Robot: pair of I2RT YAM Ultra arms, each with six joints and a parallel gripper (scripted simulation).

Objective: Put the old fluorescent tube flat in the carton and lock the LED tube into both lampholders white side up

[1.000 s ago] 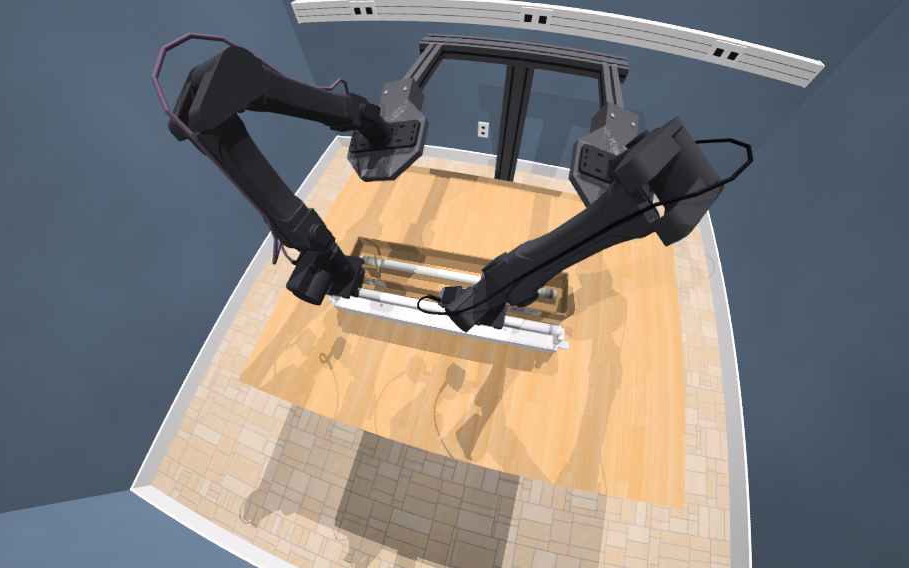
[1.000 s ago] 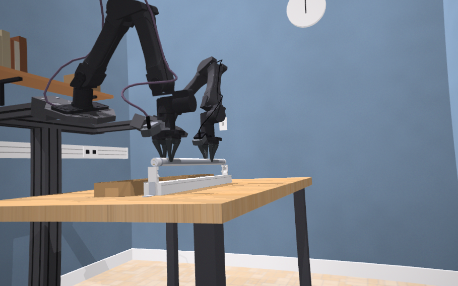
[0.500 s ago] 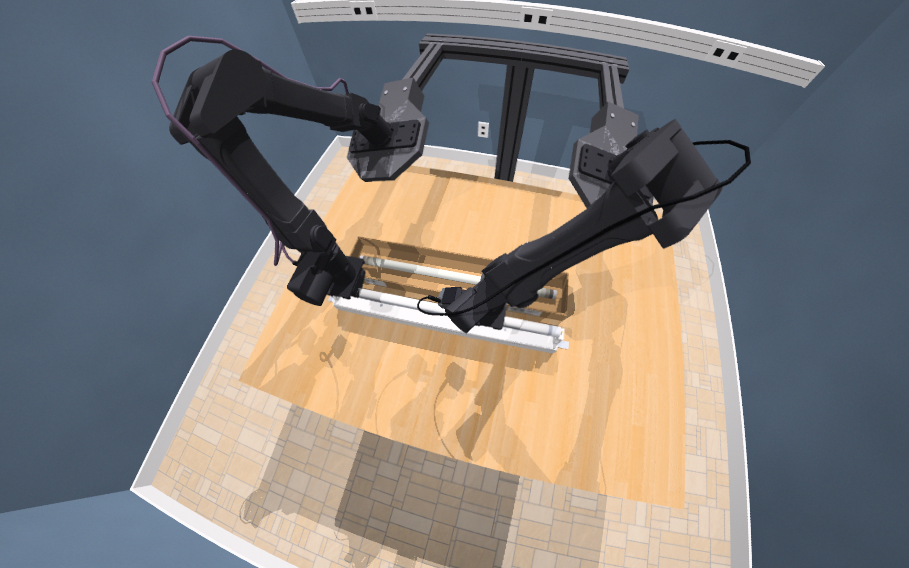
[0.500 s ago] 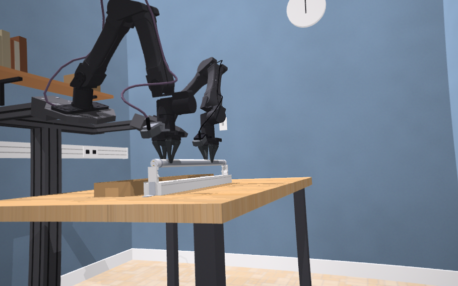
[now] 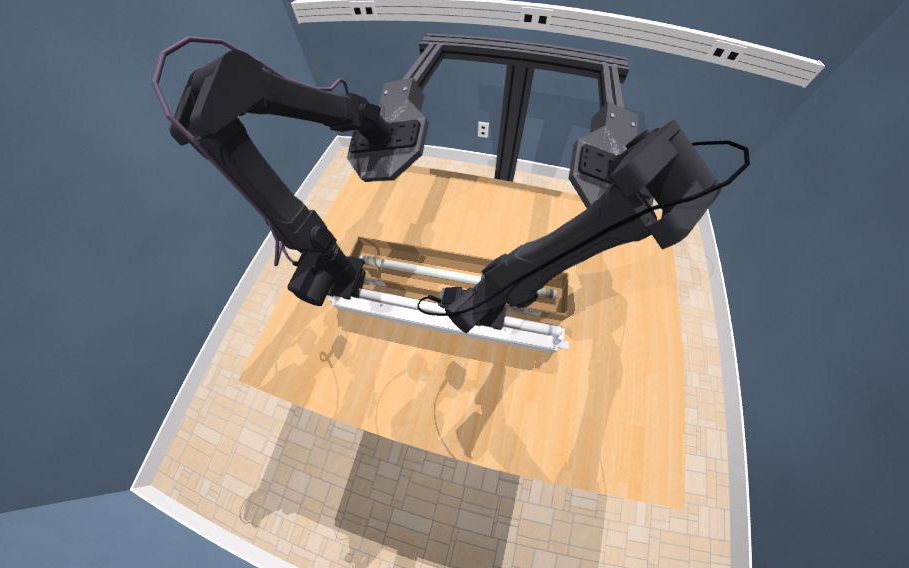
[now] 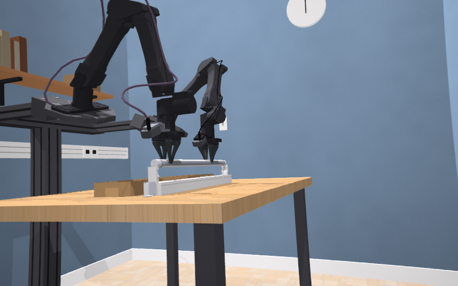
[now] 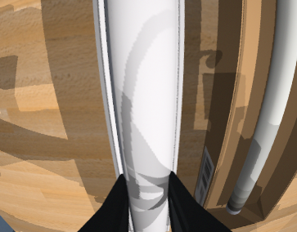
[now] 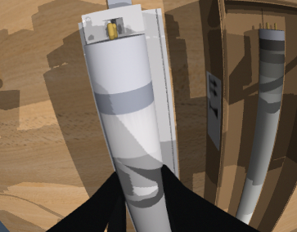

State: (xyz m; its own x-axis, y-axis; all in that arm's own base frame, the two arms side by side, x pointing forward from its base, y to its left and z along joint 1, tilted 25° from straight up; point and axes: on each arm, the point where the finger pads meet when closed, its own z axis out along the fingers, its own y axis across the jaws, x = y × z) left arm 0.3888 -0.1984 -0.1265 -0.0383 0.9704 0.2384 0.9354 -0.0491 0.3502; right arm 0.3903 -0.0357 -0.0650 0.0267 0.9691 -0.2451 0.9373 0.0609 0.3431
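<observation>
Right now my right hand is 220 mm to the right of the LED tube and 10 mm above it. Round my right hand: light fixture 220 mm to the left, 50 mm below; brown carton 140 mm behind, 220 mm to the left, 80 mm below; old fluorescent tube 140 mm behind, 220 mm to the left, 80 mm below.
My left hand is 120 mm to the left of the LED tube and 10 mm above it. From my left hand the other things lie so: light fixture (120 mm to the right, 50 mm below); then brown carton (130 mm behind, 120 mm to the right, 80 mm below); then old fluorescent tube (130 mm behind, 120 mm to the right, 80 mm below).
</observation>
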